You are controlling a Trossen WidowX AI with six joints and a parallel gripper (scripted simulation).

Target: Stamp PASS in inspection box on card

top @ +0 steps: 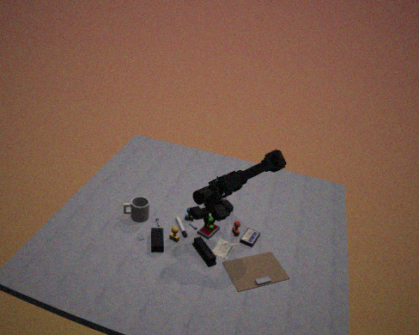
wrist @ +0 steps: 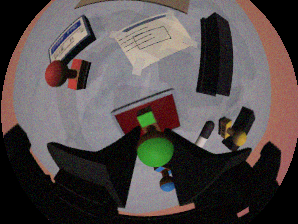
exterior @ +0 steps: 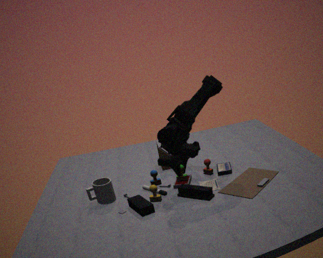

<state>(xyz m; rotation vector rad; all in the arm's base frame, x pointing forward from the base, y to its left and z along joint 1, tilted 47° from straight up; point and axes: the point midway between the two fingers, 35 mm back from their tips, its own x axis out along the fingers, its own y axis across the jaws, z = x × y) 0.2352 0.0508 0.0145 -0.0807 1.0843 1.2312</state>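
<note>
Right now the green-knobbed stamp is right at my gripper tip. The rest, counted from my gripper tip: blue-knobbed stamp: 30 mm behind, 110 mm to the right, 20 mm below; white marker: 50 mm ahead, 100 mm to the right, 30 mm below; red ink pad: 30 mm below.
</note>
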